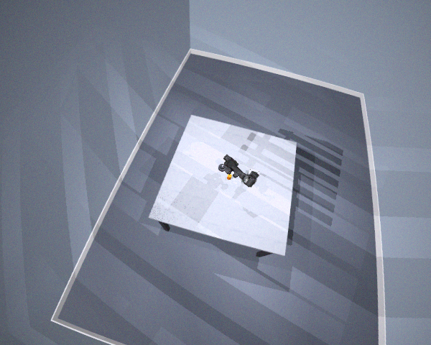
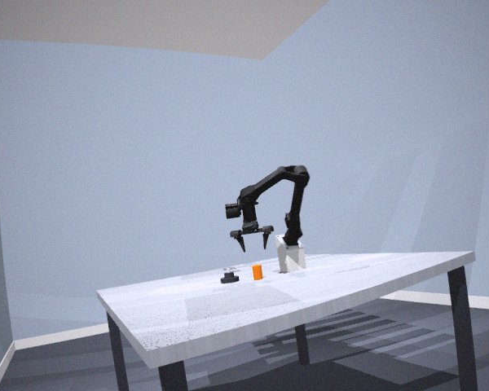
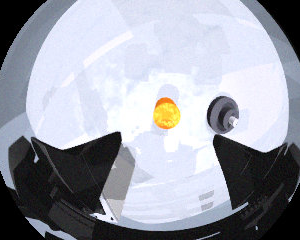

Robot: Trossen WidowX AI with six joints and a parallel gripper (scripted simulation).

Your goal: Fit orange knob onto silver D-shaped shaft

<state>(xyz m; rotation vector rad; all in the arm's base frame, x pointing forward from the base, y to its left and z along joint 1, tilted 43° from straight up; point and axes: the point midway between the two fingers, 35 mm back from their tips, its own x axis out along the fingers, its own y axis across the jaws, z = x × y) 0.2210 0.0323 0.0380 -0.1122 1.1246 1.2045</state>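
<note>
My gripper tip is 8 cm above the orange knob. From my gripper tip the other things lie so: pedestal 10 cm ahead, 9 cm to the right, 9 cm below.
</note>
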